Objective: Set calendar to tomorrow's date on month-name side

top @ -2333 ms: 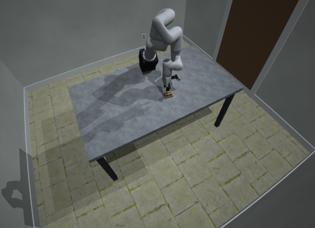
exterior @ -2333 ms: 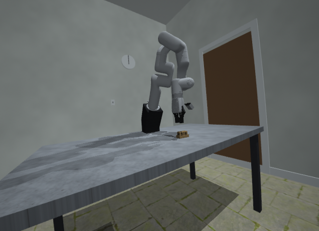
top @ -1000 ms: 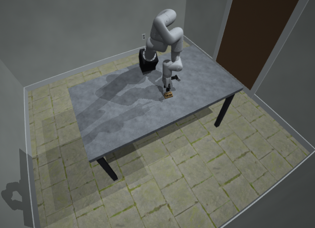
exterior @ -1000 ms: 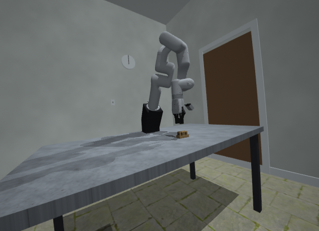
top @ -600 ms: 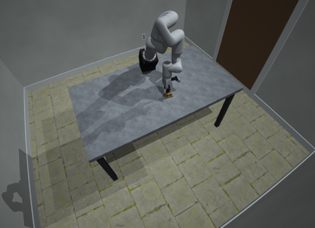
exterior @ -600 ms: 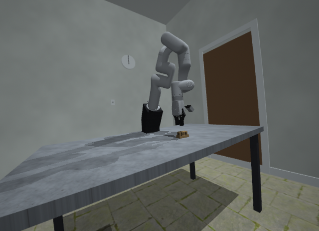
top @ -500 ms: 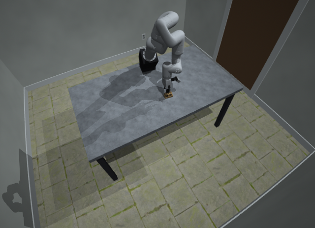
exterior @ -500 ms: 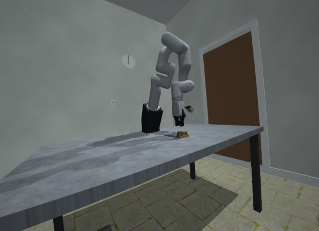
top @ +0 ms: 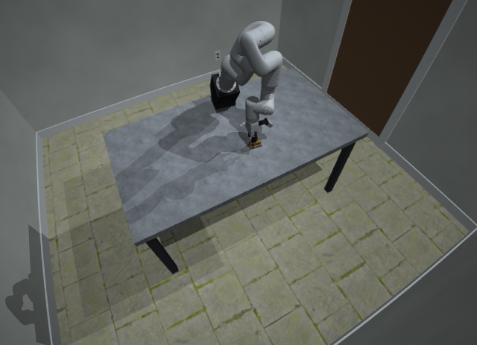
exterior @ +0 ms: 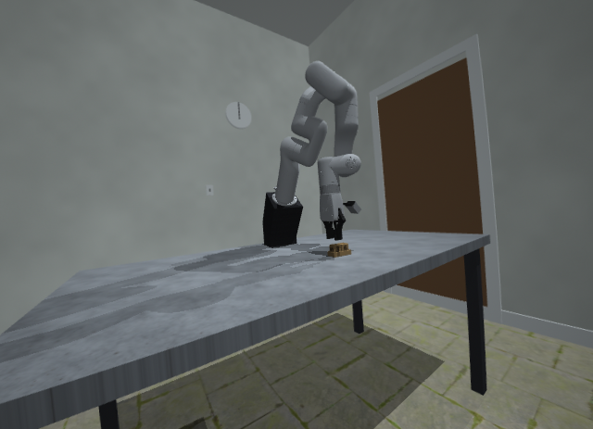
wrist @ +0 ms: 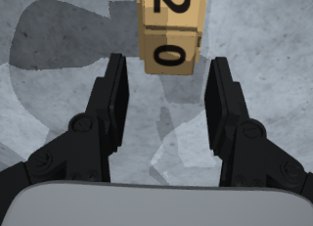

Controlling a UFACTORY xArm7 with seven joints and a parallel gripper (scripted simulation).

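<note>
Now: the wooden calendar tray 70 mm below my hand and 20 mm to the left of it.
</note>
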